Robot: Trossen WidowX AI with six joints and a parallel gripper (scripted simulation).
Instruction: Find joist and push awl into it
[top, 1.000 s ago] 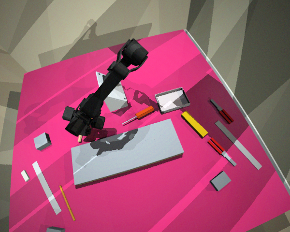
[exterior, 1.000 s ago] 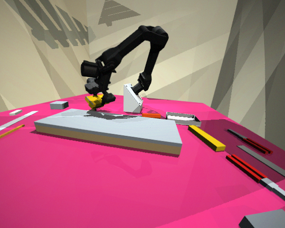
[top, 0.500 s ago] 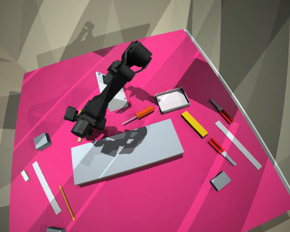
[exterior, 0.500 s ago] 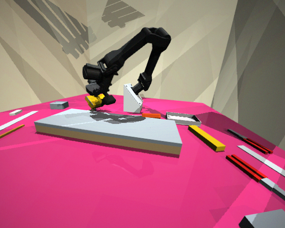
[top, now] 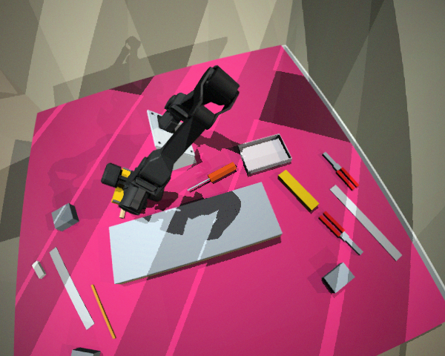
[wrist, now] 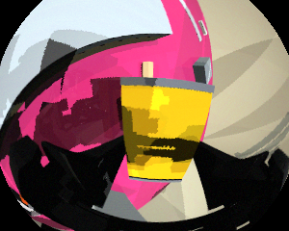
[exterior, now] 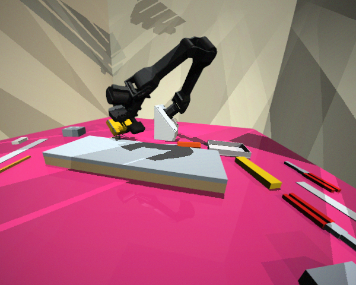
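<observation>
The awl lies 60 mm below my gripper tip and 30 mm to the right of it. The rest, counted from my gripper tip: pencil (350 mm ahead, 150 mm to the right, 60 mm below); then yellow stud finder (20 mm below, 20 mm behind, 10 mm to the right); then white eraser (370 mm to the right, 180 mm ahead, 60 mm below).
</observation>
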